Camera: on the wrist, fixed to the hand. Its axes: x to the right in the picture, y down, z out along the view.
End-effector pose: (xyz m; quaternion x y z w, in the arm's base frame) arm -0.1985 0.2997 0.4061 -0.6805 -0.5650 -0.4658 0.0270
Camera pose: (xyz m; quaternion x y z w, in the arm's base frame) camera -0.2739 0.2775 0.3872 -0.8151 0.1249 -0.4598 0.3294
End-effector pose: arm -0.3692 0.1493 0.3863 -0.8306 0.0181 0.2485 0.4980
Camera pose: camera -0.3542 0.1354 0.4645 -0.6632 0.6154 0.4178 0.0832
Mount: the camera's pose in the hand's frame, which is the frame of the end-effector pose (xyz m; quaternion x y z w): -0.0236 -0.0611 -0.0473 -0.1158 0.1227 0.6865 0.7072
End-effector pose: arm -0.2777 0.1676 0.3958 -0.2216 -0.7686 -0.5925 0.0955
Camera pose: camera -0.2901 0.1049 0.3463 -0.6227 -0.3111 -0.4697 0.5430
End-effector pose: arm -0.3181 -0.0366 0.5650 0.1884 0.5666 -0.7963 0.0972
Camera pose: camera -0.3101 0.0271 0.6140 0.6087 0.3755 -0.4077 0.5677
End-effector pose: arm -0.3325 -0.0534 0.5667 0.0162 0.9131 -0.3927 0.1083
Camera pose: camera -0.3252 -0.0602 0.6469 0.6740 0.6934 -0.0957 0.2360
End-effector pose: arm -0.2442 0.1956 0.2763 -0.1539 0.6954 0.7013 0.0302
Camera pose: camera -0.1979 0.1550 0.2240 -0.2790 -0.5200 -0.5784 0.5633
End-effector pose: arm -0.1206 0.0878 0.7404 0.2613 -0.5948 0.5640 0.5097
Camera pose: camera -0.0436 0.1120 0.7365 -0.3518 -0.6028 0.7120 0.0765
